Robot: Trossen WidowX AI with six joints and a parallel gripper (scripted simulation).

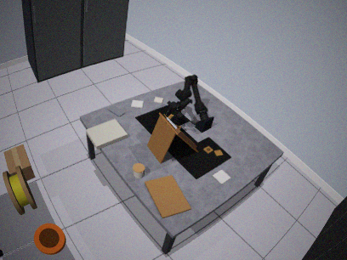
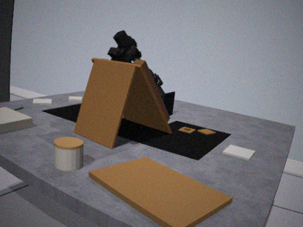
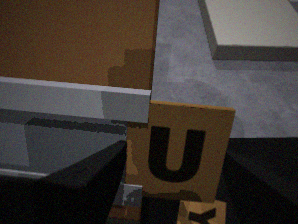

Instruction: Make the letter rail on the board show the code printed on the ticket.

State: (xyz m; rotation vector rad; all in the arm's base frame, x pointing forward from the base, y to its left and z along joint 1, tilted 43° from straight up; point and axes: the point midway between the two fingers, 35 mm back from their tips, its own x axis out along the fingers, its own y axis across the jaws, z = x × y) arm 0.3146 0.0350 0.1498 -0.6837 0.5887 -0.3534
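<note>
My gripper tip is 14 cm to the right of the white ticket, 8 cm above it and 5 cm past it. The rest, counted from my gripper tip: lidded jar: 39 cm ahead, 21 cm to the left, 14 cm below; black mat: 18 cm below, 14 cm behind, 8 cm to the left; cream block: 40 cm ahead, 24 cm to the right, 16 cm below.
</note>
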